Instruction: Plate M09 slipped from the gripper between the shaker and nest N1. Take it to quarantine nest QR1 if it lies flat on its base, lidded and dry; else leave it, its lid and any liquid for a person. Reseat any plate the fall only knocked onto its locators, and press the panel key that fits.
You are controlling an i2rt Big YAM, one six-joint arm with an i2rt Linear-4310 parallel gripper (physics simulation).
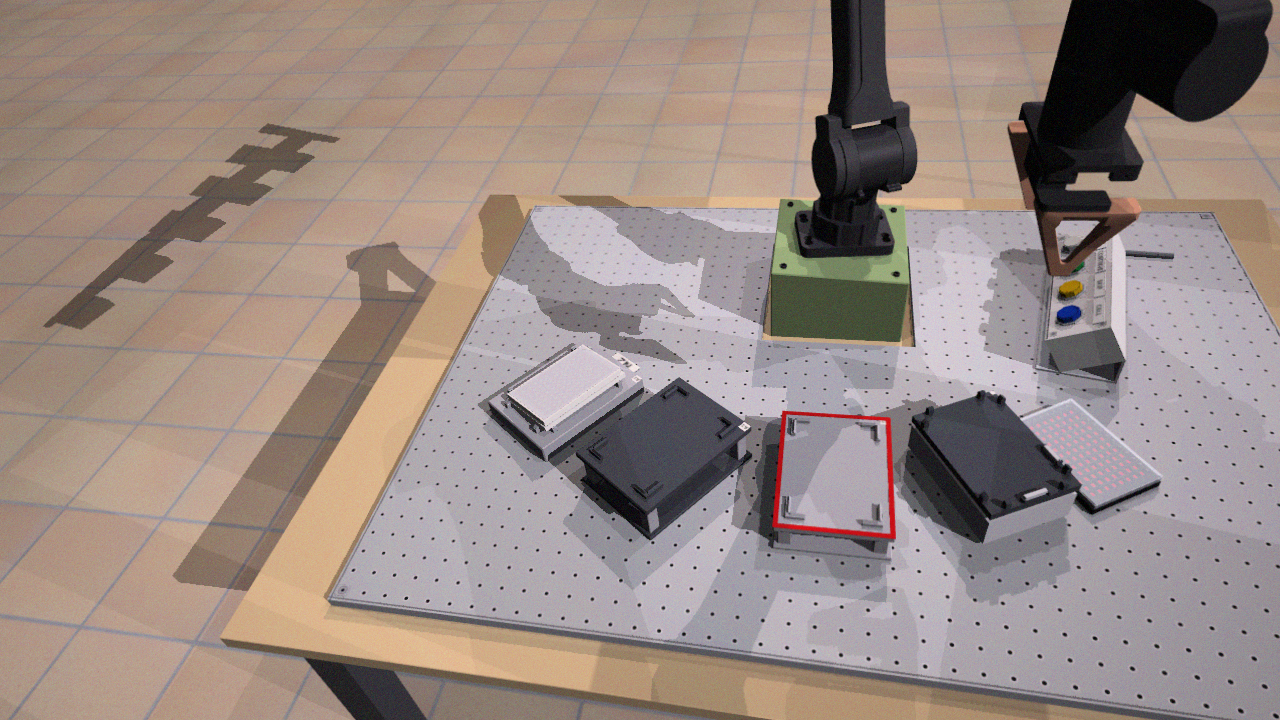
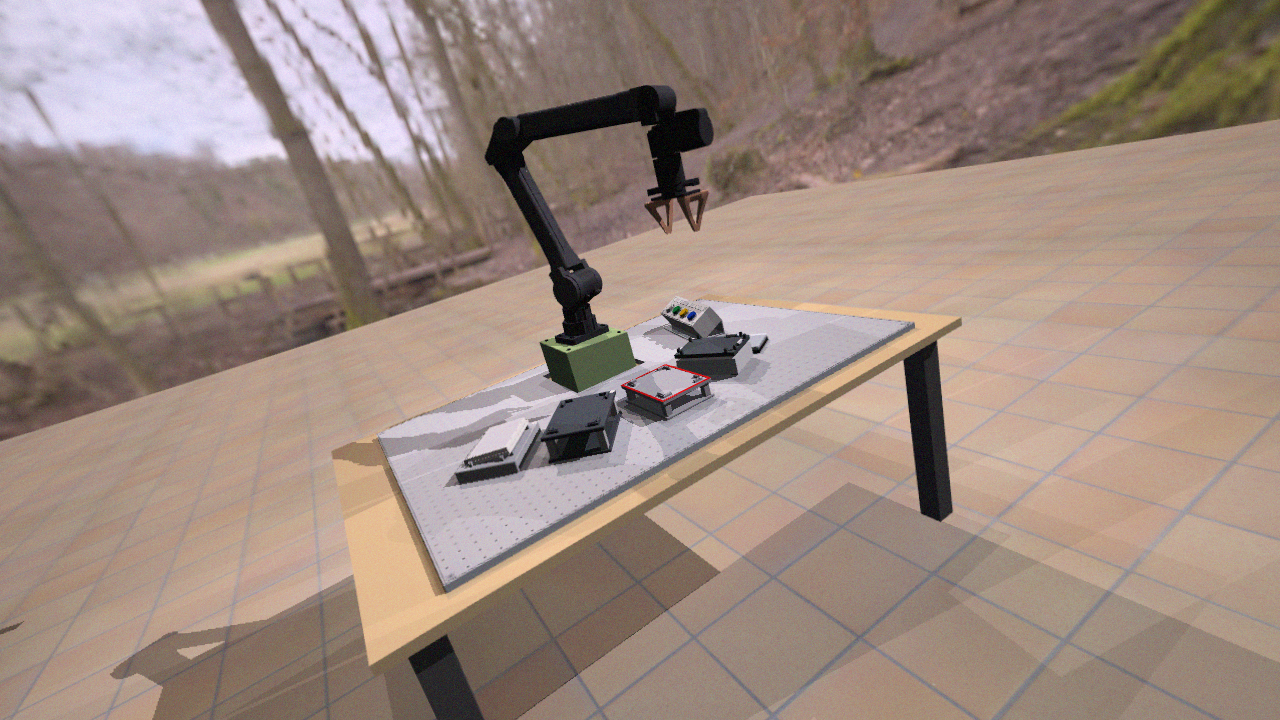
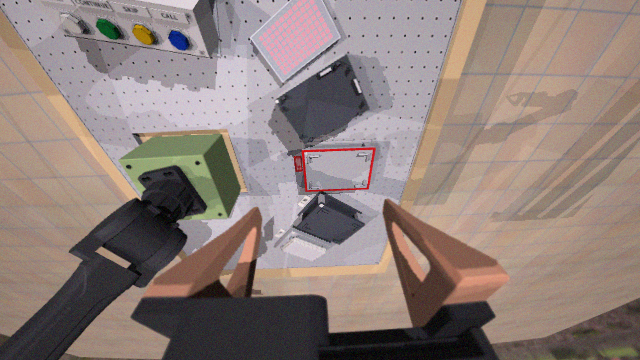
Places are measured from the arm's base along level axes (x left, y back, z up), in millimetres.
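Pixels of known places: gripper, fingertip midpoint: (image 1: 1045, 240) (image 2: 682, 232) (image 3: 321, 208); arm's base, link origin: (image 1: 842, 237) (image 2: 582, 336) (image 3: 176, 191).
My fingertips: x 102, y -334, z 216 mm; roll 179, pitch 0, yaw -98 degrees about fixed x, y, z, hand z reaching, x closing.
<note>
Ahead of a thing's pixels: the offset from my fingertips to its top centre. "pt": to the spot under its first point.
My gripper (image 1: 1061, 264) (image 2: 682, 231) (image 3: 321, 208) is open and empty, high above the table. A plate with pink wells {dz -294, dx +108, dy +12 mm} (image 1: 1093, 452) (image 2: 759, 342) (image 3: 296, 39) lies beside the dark-topped shaker {pt dz -255, dx +1, dy -12 mm} (image 1: 993, 447) (image 2: 711, 344) (image 3: 325, 102); its name, lid and any liquid cannot be made out. The red-edged nest {dz -264, dx -164, dy -19 mm} (image 1: 832, 474) (image 2: 666, 385) (image 3: 337, 170) holds no plate. The dark raised nest {dz -252, dx -348, dy +27 mm} (image 1: 666, 438) (image 2: 581, 416) (image 3: 332, 225) is bare on top. A white plate {dz -264, dx -475, dy +142 mm} (image 1: 568, 385) (image 2: 503, 440) (image 3: 303, 248) sits on the low grey nest {pt dz -288, dx -491, dy +51 mm} (image 1: 547, 447); exact seating is unclear.
The key panel {dz -226, dx +190, dy +240 mm} (image 1: 1114, 304) (image 2: 702, 324) (image 3: 207, 25) has a green key {dz -235, dx +178, dy +271 mm} (image 3: 108, 29) by CONTINUE, a yellow key {dz -235, dx +160, dy +224 mm} (image 3: 144, 34) by SKIP and a blue key {dz -235, dx +141, dy +178 mm} (image 3: 178, 40) by CALL. The green arm base (image 1: 836, 304) (image 2: 588, 358) (image 3: 180, 150) stands behind the nests.
</note>
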